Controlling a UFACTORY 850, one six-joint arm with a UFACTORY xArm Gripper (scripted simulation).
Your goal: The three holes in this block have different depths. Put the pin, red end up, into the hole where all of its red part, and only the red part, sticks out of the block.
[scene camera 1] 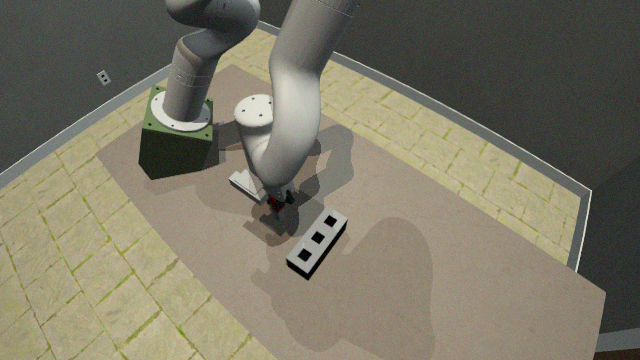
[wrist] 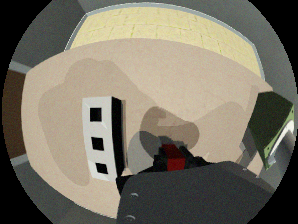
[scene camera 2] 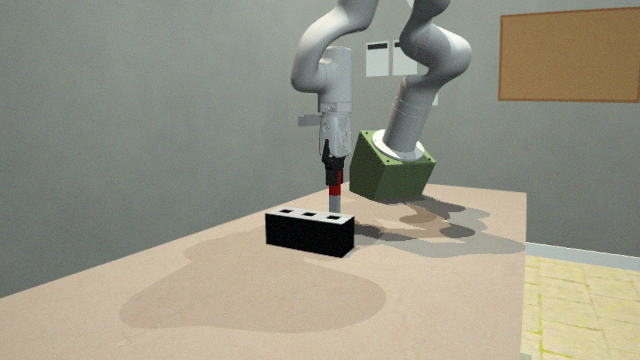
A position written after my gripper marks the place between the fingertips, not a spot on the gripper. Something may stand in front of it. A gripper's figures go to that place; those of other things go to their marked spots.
Labels:
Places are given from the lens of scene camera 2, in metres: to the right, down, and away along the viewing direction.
my gripper point(scene camera 2: 334, 184): 0.04, 0.01, 0.91
black block point(scene camera 2: 332, 234): 0.03, 0.11, 0.73

